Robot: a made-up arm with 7 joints. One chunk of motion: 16 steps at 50 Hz.
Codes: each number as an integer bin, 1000 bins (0 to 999) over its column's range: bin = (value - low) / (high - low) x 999, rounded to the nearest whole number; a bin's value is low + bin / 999 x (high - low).
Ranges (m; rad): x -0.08..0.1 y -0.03..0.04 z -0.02..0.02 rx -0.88..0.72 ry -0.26..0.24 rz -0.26..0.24
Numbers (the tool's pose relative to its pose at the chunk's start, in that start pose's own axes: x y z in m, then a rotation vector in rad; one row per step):
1: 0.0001 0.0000 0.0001 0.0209 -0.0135 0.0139
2: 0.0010 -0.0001 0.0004 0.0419 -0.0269 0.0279
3: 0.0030 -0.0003 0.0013 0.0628 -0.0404 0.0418
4: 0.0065 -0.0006 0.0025 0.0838 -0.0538 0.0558
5: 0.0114 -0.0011 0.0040 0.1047 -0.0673 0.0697
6: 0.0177 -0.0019 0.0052 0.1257 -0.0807 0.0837
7: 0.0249 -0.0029 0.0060 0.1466 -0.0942 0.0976
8: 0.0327 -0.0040 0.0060 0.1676 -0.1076 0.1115
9: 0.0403 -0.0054 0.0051 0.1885 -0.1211 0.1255
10: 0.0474 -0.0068 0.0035 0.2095 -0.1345 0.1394
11: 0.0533 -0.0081 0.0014 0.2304 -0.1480 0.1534
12: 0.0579 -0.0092 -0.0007 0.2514 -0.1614 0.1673
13: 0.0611 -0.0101 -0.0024 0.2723 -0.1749 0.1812
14: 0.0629 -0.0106 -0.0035 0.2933 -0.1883 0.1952
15: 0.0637 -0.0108 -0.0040 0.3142 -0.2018 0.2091
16: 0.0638 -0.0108 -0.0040 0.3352 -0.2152 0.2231
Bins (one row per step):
1: 445 428 502 562 493 547
2: 450 427 509 576 466 575
3: 461 424 532 589 439 603
4: 480 420 562 602 412 631
5: 507 412 599 615 385 659
6: 542 401 629 628 358 687
7: 582 387 649 641 331 714
8: 625 371 649 654 304 742
9: 668 351 627 667 278 770
10: 707 331 587 680 251 798
11: 740 313 534 693 224 826
12: 765 297 482 706 197 854
13: 783 284 440 719 170 882
14: 793 277 412 733 143 909
15: 798 274 400 746 116 937
16: 798 274 400 759 90 965

